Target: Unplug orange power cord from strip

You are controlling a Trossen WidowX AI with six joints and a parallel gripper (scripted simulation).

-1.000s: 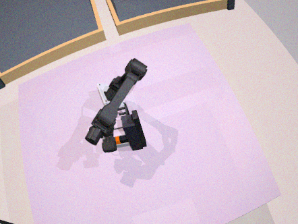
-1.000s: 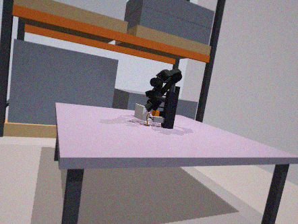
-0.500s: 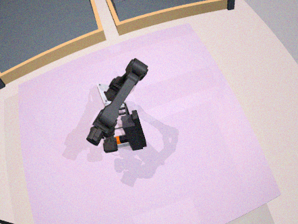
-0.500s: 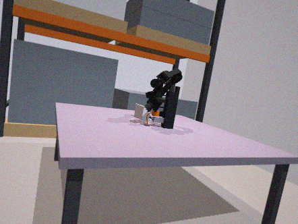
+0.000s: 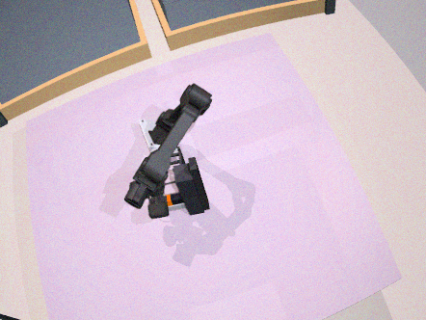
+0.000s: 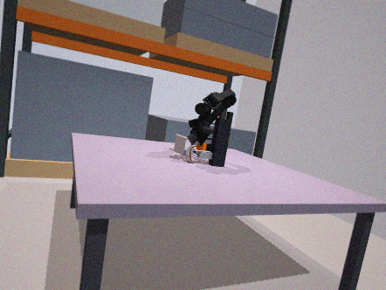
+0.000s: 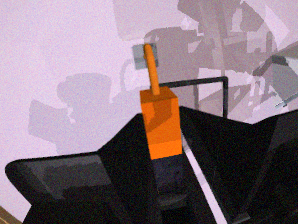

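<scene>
My gripper tip is 3 cm short of the dark power strip, 11 cm to the right of it and 3 cm below it. From my gripper tip the other things lie so: orange plug: 3 cm to the left.
</scene>
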